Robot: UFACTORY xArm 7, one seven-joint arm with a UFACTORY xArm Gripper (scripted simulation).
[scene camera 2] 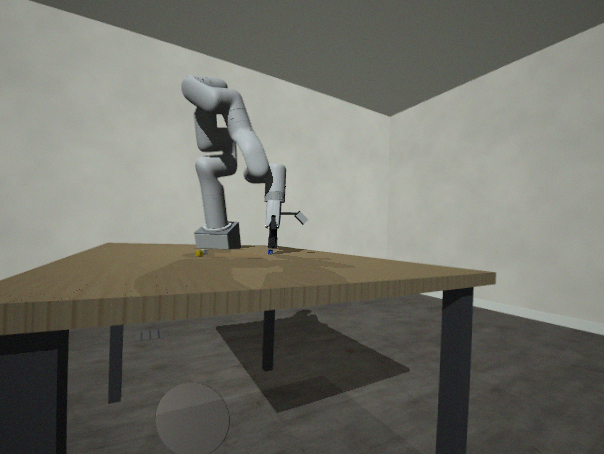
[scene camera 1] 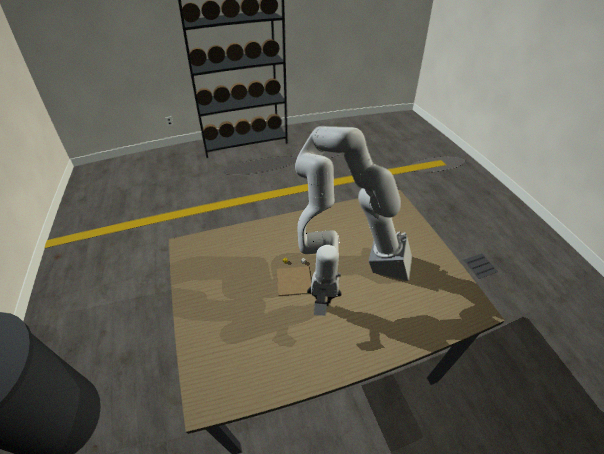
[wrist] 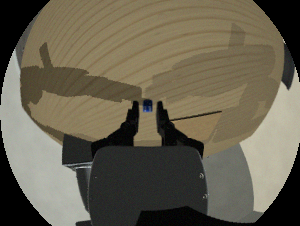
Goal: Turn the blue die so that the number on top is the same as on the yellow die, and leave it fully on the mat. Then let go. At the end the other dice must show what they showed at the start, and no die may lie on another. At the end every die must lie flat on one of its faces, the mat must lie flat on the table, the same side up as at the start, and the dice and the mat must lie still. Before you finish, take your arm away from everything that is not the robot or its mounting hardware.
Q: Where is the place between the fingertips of my gripper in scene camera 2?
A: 272,248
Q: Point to a tan mat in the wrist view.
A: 200,127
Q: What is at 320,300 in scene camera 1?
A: My gripper.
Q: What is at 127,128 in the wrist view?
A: My gripper.
